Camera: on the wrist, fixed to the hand. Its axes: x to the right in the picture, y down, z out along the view.
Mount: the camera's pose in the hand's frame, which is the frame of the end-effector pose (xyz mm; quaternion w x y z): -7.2 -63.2 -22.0 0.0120 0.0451 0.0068 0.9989
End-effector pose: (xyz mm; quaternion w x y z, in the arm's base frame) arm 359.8 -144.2 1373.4 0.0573 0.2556 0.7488 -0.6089
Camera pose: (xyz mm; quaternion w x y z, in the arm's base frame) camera 342.4 -133.8 1437.6 0.5923 0.7577 -0.2734 0.0179
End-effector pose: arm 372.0 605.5 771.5 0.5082 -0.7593 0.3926 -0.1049
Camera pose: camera 385.8 606.5 837.4 0.1425 0.4067 0.7619 0.4835
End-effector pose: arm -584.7 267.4 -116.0 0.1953 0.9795 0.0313 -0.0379
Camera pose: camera -595.3 333.8 -119.1 0.0042 -0.0521 0.9784 -0.1999
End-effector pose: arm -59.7 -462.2 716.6 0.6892 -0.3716 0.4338 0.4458
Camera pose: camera -8.0 -504.7 723.6 0.4232 -0.4569 -0.4012 -0.6717
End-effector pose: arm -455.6 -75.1 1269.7 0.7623 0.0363 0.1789 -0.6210
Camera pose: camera -522.4 -76.6 1262.0 0.6266 0.2177 -0.0569 0.7462
